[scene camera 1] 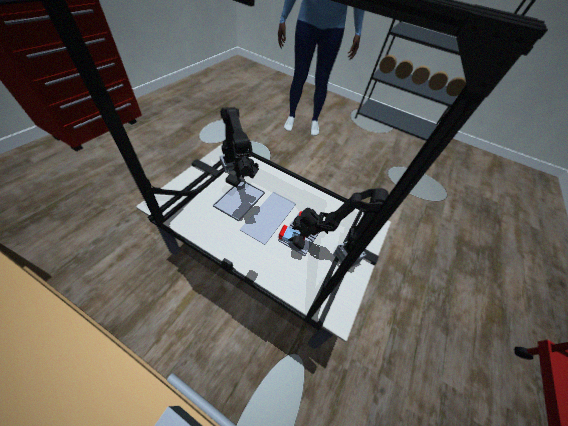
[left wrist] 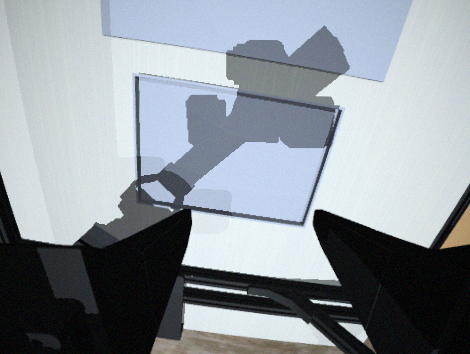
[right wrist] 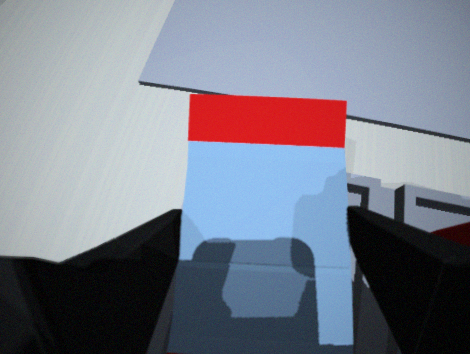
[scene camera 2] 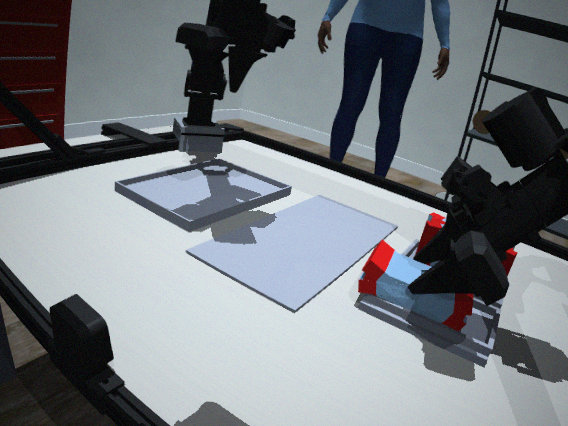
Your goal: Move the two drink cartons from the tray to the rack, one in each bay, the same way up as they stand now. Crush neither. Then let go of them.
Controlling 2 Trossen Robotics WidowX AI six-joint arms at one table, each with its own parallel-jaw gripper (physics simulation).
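Places are measured from the left arm's base along level axes (x ahead, y left, z up), in centimetres.
Where they show: left gripper, fingertip midpoint: (scene camera 1: pixel 239 182) (left wrist: pixel 252 216) (scene camera 2: pixel 219 94); right gripper, fingertip midpoint: (scene camera 1: pixel 290 234) (right wrist: pixel 264 218) (scene camera 2: pixel 412 275); left arm's base at its link origin: (scene camera 1: pixel 229 159) (scene camera 2: pixel 198 122).
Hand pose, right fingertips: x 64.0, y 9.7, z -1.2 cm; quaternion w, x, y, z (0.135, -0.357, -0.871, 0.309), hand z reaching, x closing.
Note:
Things, the pixels of their top centre, and the offset from my right fingertips.
- light blue carton with red ends, top centre: (right wrist: pixel 264 239) (scene camera 2: pixel 422 271) (scene camera 1: pixel 292 234) dy +0.6, dx +0.7, dz +0.8 cm
- second carton at its top centre: (scene camera 2: pixel 472 232) (scene camera 1: pixel 309 219) dy +12.5, dx -2.8, dz +3.5 cm
A light blue carton with red ends (scene camera 1: pixel 290 233) (scene camera 2: pixel 395 267) (right wrist: pixel 265 175) lies lengthwise at the front bay of the grey rack (scene camera 2: pixel 390 314) (right wrist: pixel 442 194). It is low, at or just above the bay; the frames do not settle which. My right gripper (scene camera 2: pixel 413 274) (right wrist: pixel 264 218) is shut on this carton around its body. The second carton (scene camera 1: pixel 300 213) (scene camera 2: pixel 431 231) (right wrist: pixel 457 234) is at the rack's rear side, largely hidden behind my right arm. The rimmed tray (scene camera 2: pixel 150 204) (left wrist: pixel 137 125) holds no carton. My left gripper (scene camera 2: pixel 236 82) (left wrist: pixel 252 216) is open and empty, high near the tray.
A flat bluish panel (scene camera 1: pixel 272 215) (scene camera 2: pixel 300 250) (left wrist: pixel 200 20) (right wrist: pixel 300 45) lies between the tray and the rack. Black frame bars (scene camera 2: pixel 310 159) edge the table. A small black device (scene camera 2: pixel 80 330) stands at the front edge. A person (scene camera 1: pixel 320 55) stands behind the table.

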